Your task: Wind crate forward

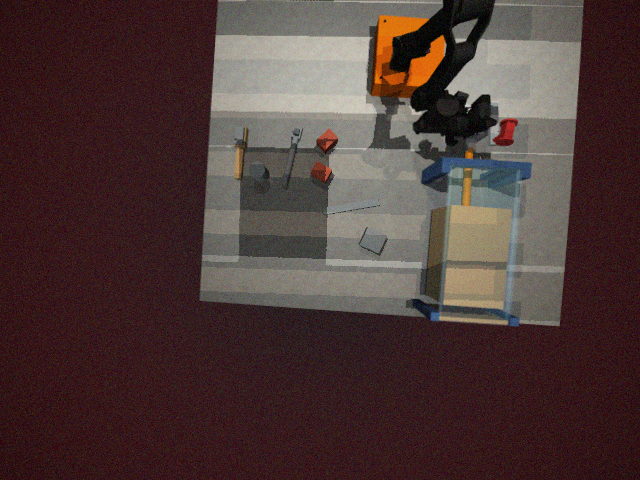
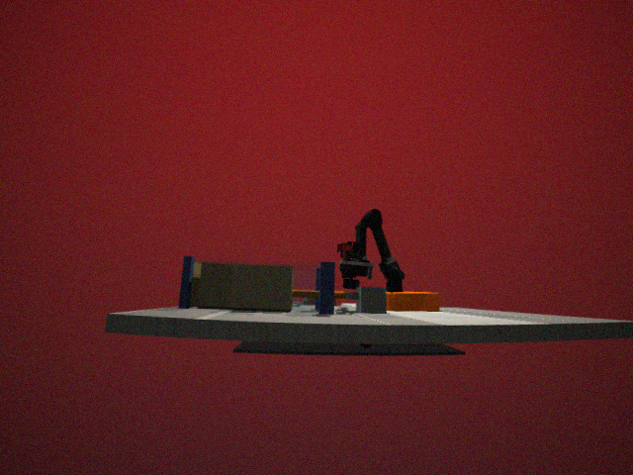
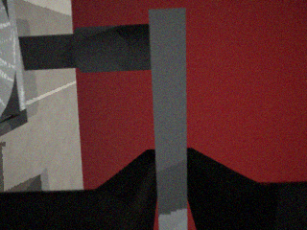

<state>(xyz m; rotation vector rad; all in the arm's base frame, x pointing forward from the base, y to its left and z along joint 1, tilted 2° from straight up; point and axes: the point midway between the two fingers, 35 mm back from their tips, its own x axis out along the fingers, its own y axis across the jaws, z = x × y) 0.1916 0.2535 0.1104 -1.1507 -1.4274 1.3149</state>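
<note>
Now: the red knob 50 mm ahead of my gripper tip, 40 mm above it and 10 mm to the left of it. Also, from my gripper tip: grey crank handle 10 mm ahead, 10 mm above; then winch 140 mm below, 60 mm behind, 30 mm to the right; then blue frame 110 mm ahead, 70 mm below, 10 mm to the left.
</note>
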